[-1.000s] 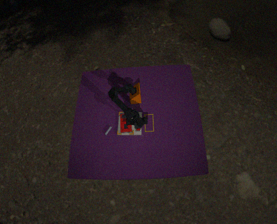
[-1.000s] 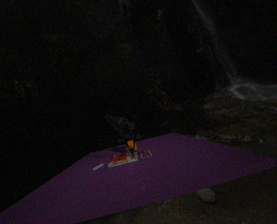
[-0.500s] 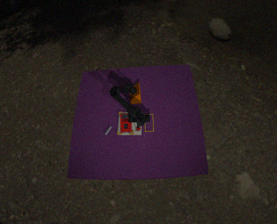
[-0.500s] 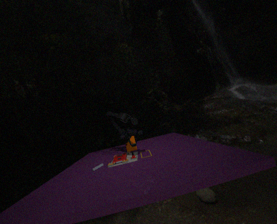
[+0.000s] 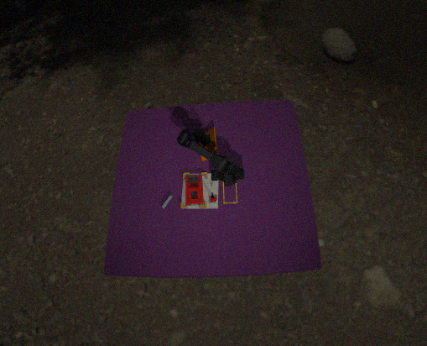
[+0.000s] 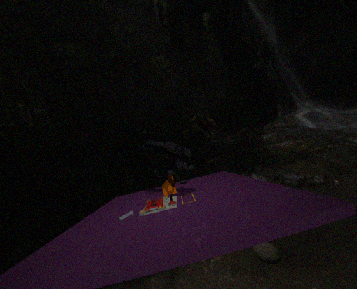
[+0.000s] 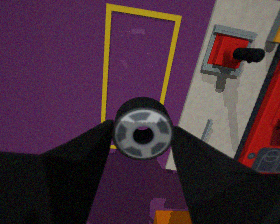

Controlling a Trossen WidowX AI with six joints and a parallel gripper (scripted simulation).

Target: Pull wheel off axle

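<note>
Right now the upright axle is 10 cm to the right of my gripper tip, 8 cm below it and 4 cm ahead of it. Also, from my gripper tip: pale bar 40 cm to the right, 10 cm below, 2 cm ahead; grey wheel right at my gripper tip.
</note>
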